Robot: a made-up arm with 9 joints. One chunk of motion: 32 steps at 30 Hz.
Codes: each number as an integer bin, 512 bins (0 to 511) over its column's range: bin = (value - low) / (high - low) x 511, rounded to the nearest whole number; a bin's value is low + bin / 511 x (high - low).
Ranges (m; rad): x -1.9..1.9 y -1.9..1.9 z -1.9..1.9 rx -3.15..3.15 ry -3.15..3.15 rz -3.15..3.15
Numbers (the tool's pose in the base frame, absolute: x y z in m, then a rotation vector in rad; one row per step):
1: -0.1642 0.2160 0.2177 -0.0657 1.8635 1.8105
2: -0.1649 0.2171 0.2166 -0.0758 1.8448 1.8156
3: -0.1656 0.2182 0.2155 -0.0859 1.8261 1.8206
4: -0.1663 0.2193 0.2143 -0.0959 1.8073 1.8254
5: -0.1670 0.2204 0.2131 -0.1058 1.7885 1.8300
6: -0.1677 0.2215 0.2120 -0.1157 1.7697 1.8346
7: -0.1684 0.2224 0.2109 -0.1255 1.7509 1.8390
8: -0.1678 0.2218 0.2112 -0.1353 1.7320 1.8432
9: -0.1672 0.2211 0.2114 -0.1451 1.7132 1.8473
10: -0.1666 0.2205 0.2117 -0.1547 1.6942 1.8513
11: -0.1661 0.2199 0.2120 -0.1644 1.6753 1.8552
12: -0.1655 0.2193 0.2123 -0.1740 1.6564 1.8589
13: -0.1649 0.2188 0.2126 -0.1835 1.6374 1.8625
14: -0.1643 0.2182 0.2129 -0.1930 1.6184 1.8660
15: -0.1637 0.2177 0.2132 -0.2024 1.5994 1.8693
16: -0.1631 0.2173 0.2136 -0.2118 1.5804 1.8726
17: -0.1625 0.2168 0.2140 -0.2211 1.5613 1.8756
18: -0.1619 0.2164 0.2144 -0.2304 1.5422 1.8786
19: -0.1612 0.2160 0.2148 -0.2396 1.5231 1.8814
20: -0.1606 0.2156 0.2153 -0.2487 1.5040 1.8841
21: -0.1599 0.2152 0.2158 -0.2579 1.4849 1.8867
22: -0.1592 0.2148 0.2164 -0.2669 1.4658 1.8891
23: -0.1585 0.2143 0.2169 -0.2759 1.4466 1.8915
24: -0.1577 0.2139 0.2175 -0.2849 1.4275 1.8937
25: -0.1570 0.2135 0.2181 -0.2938 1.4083 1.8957
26: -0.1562 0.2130 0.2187 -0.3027 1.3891 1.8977
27: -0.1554 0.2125 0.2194 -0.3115 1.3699 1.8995
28: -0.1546 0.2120 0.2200 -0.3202 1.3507 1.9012
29: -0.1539 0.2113 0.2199 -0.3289 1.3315 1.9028
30: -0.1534 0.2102 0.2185 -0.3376 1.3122 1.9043
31: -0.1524 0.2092 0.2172 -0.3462 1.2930 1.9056
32: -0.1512 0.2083 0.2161 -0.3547 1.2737 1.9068
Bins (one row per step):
1: 233 285 285 250 407 402
2: 233 285 285 249 405 403
3: 233 285 284 249 404 403
4: 233 285 284 248 402 404
5: 233 285 284 247 401 404
6: 233 285 284 246 399 404
7: 233 285 284 245 398 405
8: 233 285 284 245 396 405
9: 233 285 284 244 394 405
10: 233 285 284 243 393 406
11: 233 285 284 242 391 406
12: 233 285 284 241 390 406
13: 233 285 284 241 388 407
14: 233 285 284 240 387 407
15: 233 285 284 239 385 407
16: 234 285 284 238 384 407
17: 234 285 284 238 382 408
18: 234 285 284 237 381 408
19: 234 285 284 236 379 408
20: 234 284 284 235 377 408
21: 234 284 285 235 376 409
22: 234 284 285 234 374 409
23: 234 284 285 233 373 409
24: 234 284 285 232 371 409
25: 234 284 285 232 370 409
26: 234 284 285 231 368 409
27: 235 284 285 230 367 410
28: 235 284 285 230 365 410
29: 235 284 285 229 363 410
30: 235 284 285 228 362 410
31: 235 284 285 227 360 410
32: 235 284 285 227 359 410

